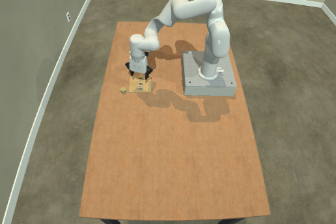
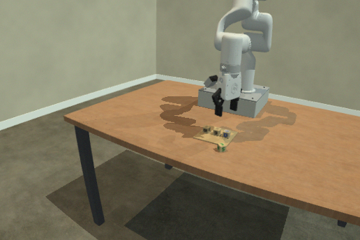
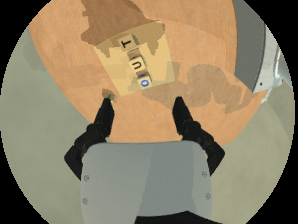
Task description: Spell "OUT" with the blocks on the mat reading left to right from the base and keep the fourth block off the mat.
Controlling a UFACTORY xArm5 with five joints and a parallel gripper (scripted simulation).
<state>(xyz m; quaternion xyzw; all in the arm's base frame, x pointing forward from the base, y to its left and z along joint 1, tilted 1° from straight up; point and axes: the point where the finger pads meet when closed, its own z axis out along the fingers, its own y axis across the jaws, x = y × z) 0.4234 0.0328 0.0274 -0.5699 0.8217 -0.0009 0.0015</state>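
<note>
Now: the U block 3 cm to the right of my hand and 10 cm below it. The rest, counted from my hand: tan mat: 3 cm to the right, 11 cm below.
</note>
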